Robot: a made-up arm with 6 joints.
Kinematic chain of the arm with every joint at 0, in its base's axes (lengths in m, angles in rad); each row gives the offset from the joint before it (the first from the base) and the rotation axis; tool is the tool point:
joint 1: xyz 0 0 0.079 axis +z
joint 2: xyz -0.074 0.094 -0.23 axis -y
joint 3: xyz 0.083 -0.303 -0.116 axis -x
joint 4: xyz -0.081 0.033 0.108 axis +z
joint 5: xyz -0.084 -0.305 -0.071 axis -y
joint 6: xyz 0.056 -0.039 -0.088 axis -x
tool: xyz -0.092 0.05 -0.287
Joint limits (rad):
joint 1: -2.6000..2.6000
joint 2: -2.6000..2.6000
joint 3: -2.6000..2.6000
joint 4: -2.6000..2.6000
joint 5: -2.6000..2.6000
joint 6: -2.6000..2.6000
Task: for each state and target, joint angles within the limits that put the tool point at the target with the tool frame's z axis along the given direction. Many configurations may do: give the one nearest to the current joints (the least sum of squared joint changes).
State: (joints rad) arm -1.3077 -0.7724 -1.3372 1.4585 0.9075 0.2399
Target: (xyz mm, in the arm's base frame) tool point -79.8 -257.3 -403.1 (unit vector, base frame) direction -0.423 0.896 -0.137
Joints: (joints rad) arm -1.9933 -0.6049 -1.0311 1.4191 1.1340 0.3319
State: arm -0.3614 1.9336 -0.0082 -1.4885 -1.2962 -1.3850
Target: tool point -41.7 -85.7 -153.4 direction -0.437 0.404 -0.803
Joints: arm 0.2767 1.3368 -0.2519 -2.0559 -1.3390 -1.6355
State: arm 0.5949 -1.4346 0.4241 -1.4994 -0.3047 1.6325
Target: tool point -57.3 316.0 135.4 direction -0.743 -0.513 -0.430
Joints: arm 0.1604 -1.7376 0.0073 -2.4366 -0.2377 2.4291
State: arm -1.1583 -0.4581 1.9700 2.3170 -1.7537 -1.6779
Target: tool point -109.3 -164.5 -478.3 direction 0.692 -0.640 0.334
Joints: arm -0.8600 -0.0443 1.8356 2.0398 -1.5773 -2.4405
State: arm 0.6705 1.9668 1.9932 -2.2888 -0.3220 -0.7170
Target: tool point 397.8 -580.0 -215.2 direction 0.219 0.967 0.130
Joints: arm 0.5603 1.8979 2.4997 -2.3149 -0.1737 0.0210
